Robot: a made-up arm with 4 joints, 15 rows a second.
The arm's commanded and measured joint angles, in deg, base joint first. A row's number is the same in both.
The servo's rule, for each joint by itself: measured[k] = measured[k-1] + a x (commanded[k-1-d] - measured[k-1]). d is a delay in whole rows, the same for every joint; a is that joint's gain. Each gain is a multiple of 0.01, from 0.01 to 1. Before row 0 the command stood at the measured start. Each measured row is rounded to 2 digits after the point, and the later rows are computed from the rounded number. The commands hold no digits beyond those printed.
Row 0, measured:
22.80 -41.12 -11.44 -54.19
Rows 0 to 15, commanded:
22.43 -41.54 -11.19 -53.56
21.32 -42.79 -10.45 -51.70
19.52 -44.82 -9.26 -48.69
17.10 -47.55 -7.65 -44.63
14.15 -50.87 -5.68 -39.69
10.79 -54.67 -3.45 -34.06
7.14 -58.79 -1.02 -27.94
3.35 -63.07 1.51 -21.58
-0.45 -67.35 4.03 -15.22
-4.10 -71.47 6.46 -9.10
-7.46 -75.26 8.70 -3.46
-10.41 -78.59 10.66 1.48
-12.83 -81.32 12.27 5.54
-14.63 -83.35 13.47 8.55
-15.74 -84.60 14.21 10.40
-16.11 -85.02 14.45 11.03
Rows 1 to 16, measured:
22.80 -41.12 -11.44 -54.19
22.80 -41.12 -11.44 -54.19
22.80 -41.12 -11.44 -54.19
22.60 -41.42 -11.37 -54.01
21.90 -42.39 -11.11 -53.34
20.59 -44.12 -10.59 -51.99
18.67 -46.56 -9.77 -49.86
16.18 -49.62 -8.62 -46.91
13.22 -53.21 -7.17 -43.18
9.88 -57.17 -5.45 -38.76
6.29 -61.36 -3.50 -33.78
2.58 -65.61 -1.39 -28.40
-1.09 -69.77 0.81 -22.80
-4.59 -73.67 3.02 -17.19
-7.79 -77.16 5.16 -11.78
-10.56 -80.11 7.15 -6.76
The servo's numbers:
d 3
a 0.55 0.71 0.28 0.29

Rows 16 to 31, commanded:
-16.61 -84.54 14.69 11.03
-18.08 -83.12 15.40 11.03
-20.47 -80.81 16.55 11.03
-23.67 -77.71 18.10 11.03
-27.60 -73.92 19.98 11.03
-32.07 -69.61 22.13 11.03
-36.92 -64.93 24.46 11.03
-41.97 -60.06 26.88 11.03
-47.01 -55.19 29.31 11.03
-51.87 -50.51 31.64 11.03
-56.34 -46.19 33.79 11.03
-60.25 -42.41 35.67 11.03
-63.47 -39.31 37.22 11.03
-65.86 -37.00 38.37 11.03
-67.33 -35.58 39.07 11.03
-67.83 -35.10 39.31 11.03
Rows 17 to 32, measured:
-12.80 -82.41 8.92 -2.32
-14.42 -83.96 10.40 1.37
-15.35 -84.71 11.53 4.17
-16.04 -84.59 12.41 6.16
-17.16 -83.55 13.25 7.57
-18.98 -81.60 14.17 8.57
-21.56 -78.84 15.27 9.28
-24.88 -75.35 16.59 9.79
-28.83 -71.27 18.14 10.15
-33.28 -66.77 19.91 10.41
-38.06 -62.01 21.86 10.59
-42.98 -57.17 23.95 10.72
-47.87 -52.44 26.10 10.81
-52.53 -48.00 28.25 10.87
-56.78 -44.03 30.33 10.92
-60.46 -40.68 32.26 10.95

